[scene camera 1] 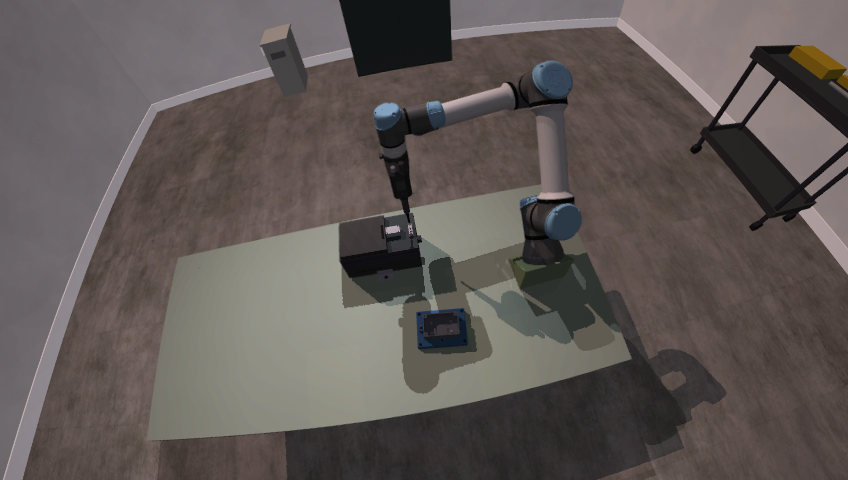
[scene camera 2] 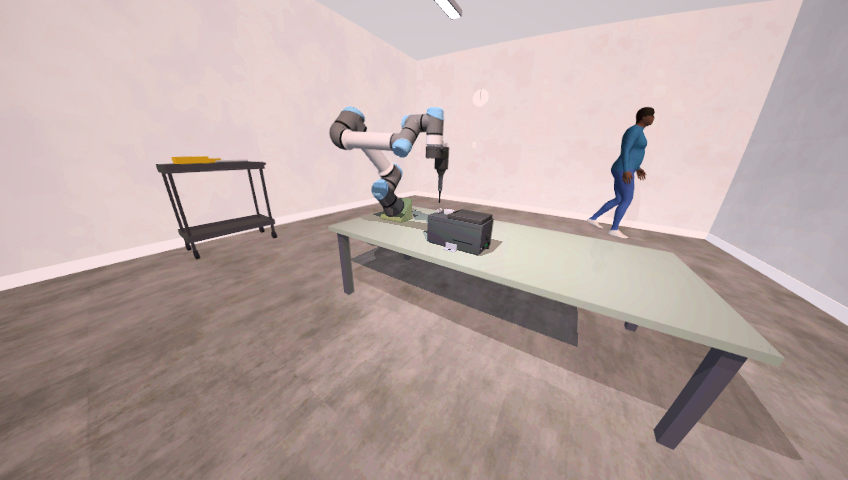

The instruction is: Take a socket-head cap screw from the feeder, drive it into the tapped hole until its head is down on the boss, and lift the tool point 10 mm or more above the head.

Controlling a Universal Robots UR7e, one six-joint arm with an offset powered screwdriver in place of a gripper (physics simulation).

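My screwdriver [scene camera 1: 408, 215] [scene camera 2: 439, 199] points down, with its tip a little above the screw pick-up end of the feeder. Whether a screw is on the tip is too small to tell. The feeder [scene camera 1: 363, 237] [scene camera 2: 455, 231] is a dark box near the table's far edge in scene camera 1, with light parts on its top. A grey casting [scene camera 1: 441, 325] sits on a blue plate [scene camera 1: 431, 344], apart from the feeder and nearer the bottom of that view. The casting does not show in scene camera 2. The tapped hole, boss and screws cannot be made out.
The pale green table [scene camera 1: 267, 356] [scene camera 2: 595, 267] carries the feeder, blue plate and green arm base [scene camera 1: 538, 270] [scene camera 2: 405, 210]. A dark cart [scene camera 1: 752, 163] [scene camera 2: 220, 167] with yellow items stands off the table. A person [scene camera 2: 632, 151] is on the floor beyond the table. A grey cabinet [scene camera 1: 289, 65] stands by the wall.
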